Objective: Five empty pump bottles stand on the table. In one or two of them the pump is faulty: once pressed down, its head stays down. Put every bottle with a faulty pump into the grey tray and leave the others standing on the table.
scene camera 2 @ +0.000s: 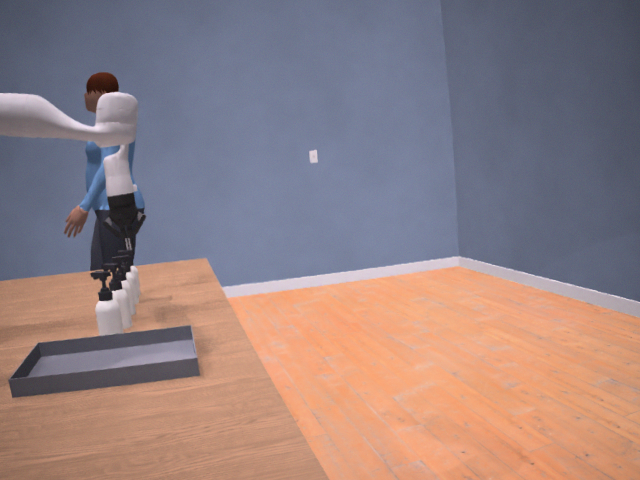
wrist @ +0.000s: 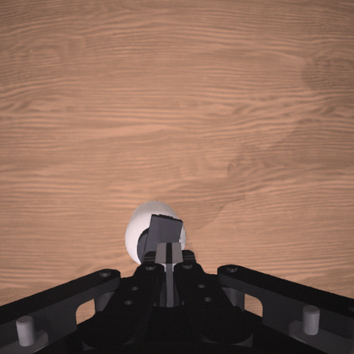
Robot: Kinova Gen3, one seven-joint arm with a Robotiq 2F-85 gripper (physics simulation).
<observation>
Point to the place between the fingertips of my gripper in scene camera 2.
129,250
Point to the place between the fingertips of my gripper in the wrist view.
169,257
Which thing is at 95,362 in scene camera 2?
A grey tray.
</observation>
